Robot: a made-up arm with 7 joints.
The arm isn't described. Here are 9 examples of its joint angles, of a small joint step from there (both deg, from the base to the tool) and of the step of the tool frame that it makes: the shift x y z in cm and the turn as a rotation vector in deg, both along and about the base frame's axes.
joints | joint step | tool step
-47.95 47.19 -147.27 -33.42 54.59 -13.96 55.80 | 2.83 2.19 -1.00 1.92 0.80 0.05 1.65 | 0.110 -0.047 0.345 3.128 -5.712 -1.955
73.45 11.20 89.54 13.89 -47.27 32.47 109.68 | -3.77 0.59 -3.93 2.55 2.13 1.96 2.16 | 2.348 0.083 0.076 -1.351 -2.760 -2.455
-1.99 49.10 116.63 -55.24 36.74 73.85 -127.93 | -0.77 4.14 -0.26 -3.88 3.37 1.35 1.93 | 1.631 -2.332 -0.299 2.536 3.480 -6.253
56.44 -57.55 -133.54 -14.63 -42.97 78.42 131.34 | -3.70 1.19 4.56 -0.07 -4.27 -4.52 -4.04 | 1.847 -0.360 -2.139 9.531 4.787 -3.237
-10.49 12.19 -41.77 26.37 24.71 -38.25 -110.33 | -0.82 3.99 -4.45 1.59 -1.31 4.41 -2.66 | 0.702 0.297 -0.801 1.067 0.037 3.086
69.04 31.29 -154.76 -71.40 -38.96 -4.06 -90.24 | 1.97 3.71 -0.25 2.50 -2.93 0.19 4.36 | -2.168 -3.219 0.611 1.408 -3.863 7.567
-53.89 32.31 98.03 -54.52 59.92 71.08 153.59 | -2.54 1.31 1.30 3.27 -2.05 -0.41 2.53 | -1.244 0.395 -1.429 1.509 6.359 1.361
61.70 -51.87 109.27 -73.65 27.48 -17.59 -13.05 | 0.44 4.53 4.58 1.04 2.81 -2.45 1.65 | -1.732 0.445 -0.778 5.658 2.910 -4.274
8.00 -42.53 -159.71 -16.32 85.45 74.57 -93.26 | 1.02 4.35 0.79 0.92 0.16 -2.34 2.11 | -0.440 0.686 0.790 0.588 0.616 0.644
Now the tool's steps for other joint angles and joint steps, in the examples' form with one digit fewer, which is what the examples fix.
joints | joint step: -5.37 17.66 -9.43 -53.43 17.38 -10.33 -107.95 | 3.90 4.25 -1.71 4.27 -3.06 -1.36 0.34
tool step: -0.23 -1.68 2.41 1.31 -0.36 -4.25
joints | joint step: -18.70 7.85 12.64 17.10 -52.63 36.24 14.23 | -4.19 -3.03 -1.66 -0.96 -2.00 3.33 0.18
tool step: -1.38 0.47 -1.90 1.97 2.73 1.94
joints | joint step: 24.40 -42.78 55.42 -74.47 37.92 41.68 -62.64 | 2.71 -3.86 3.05 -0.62 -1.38 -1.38 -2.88
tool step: 0.64 -0.76 -0.02 -4.18 0.94 -1.48
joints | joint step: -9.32 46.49 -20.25 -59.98 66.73 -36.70 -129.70 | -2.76 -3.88 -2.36 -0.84 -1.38 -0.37 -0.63
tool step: 0.54 0.70 -0.54 -5.18 -0.27 1.61
